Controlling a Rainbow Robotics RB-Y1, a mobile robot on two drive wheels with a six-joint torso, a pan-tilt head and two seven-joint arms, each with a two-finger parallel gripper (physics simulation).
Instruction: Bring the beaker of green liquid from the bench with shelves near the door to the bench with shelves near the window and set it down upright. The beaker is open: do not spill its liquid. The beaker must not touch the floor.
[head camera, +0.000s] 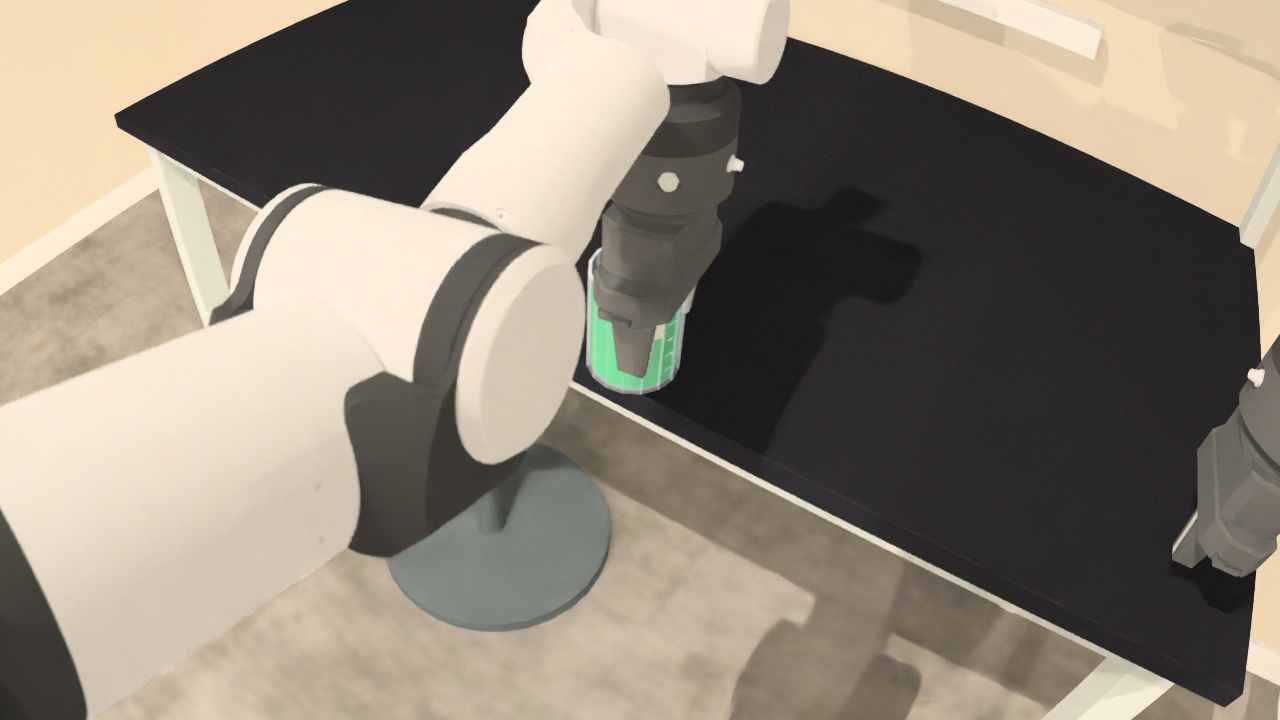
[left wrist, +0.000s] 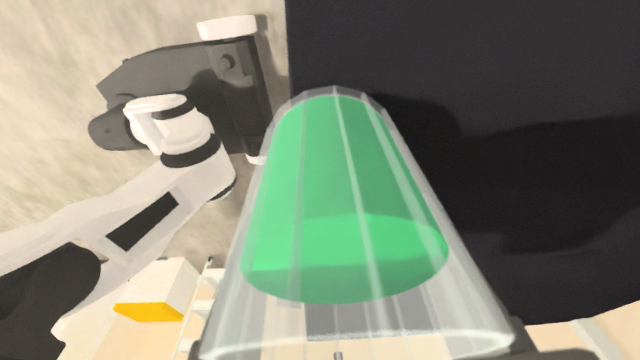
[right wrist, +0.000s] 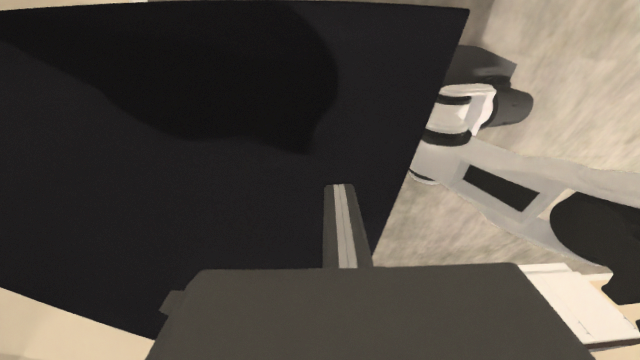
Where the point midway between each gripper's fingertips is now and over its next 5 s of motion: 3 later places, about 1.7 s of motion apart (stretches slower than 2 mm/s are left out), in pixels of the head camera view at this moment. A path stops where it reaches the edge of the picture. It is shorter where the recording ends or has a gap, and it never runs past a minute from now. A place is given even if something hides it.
My left gripper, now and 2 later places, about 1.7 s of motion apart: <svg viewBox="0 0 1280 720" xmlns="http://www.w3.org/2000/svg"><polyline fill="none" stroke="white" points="655,337 660,272 510,414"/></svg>
My right gripper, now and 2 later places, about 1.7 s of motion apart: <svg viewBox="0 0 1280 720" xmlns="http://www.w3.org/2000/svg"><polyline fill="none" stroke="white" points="1181,556 1204,528 1243,595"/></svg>
